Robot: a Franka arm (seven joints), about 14 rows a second.
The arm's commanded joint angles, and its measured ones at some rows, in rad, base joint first. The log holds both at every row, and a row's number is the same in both.
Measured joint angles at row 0: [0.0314, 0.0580, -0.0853, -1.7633, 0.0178, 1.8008, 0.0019]
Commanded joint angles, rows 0 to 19: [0.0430, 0.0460, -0.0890, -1.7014, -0.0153, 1.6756, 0.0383]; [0.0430, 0.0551, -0.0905, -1.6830, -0.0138, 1.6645, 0.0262]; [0.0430, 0.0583, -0.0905, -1.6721, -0.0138, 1.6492, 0.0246]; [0.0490, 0.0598, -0.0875, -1.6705, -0.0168, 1.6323, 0.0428]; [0.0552, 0.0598, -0.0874, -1.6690, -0.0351, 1.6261, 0.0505]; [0.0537, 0.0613, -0.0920, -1.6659, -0.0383, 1.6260, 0.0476]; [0.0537, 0.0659, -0.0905, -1.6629, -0.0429, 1.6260, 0.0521]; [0.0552, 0.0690, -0.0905, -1.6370, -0.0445, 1.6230, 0.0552]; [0.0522, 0.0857, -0.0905, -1.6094, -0.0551, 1.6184, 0.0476]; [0.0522, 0.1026, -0.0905, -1.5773, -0.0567, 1.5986, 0.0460]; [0.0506, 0.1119, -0.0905, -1.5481, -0.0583, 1.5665, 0.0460]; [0.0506, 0.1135, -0.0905, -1.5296, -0.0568, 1.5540, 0.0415]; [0.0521, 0.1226, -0.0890, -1.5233, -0.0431, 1.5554, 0.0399]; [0.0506, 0.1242, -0.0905, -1.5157, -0.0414, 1.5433, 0.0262]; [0.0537, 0.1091, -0.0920, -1.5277, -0.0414, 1.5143, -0.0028]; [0.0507, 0.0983, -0.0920, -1.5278, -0.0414, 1.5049, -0.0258]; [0.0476, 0.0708, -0.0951, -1.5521, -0.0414, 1.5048, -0.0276]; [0.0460, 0.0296, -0.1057, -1.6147, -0.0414, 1.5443, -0.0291]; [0.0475, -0.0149, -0.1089, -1.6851, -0.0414, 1.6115, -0.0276]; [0.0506, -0.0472, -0.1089, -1.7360, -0.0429, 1.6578, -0.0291]
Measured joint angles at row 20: [0.0421, 0.0569, -0.0984, -1.5988, -0.0357, 1.5728, -0.0167]
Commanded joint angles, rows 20 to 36: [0.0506, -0.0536, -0.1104, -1.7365, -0.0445, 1.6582, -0.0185]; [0.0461, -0.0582, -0.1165, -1.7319, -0.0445, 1.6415, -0.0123]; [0.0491, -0.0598, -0.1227, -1.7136, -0.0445, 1.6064, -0.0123]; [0.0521, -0.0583, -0.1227, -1.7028, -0.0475, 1.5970, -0.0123]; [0.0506, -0.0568, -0.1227, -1.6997, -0.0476, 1.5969, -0.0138]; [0.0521, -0.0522, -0.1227, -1.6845, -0.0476, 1.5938, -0.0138]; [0.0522, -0.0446, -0.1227, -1.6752, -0.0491, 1.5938, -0.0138]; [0.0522, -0.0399, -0.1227, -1.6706, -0.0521, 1.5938, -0.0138]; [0.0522, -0.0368, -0.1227, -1.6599, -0.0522, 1.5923, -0.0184]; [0.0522, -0.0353, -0.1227, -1.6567, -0.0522, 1.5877, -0.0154]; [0.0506, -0.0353, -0.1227, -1.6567, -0.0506, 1.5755, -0.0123]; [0.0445, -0.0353, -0.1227, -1.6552, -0.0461, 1.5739, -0.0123]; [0.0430, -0.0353, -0.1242, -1.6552, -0.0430, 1.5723, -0.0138]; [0.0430, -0.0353, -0.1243, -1.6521, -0.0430, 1.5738, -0.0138]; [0.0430, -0.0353, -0.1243, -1.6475, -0.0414, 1.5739, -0.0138]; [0.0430, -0.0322, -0.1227, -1.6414, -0.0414, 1.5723, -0.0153]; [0.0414, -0.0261, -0.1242, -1.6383, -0.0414, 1.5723, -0.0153]
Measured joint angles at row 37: [0.0405, -0.0414, -0.1192, -1.6730, -0.0357, 1.5964, -0.0178]
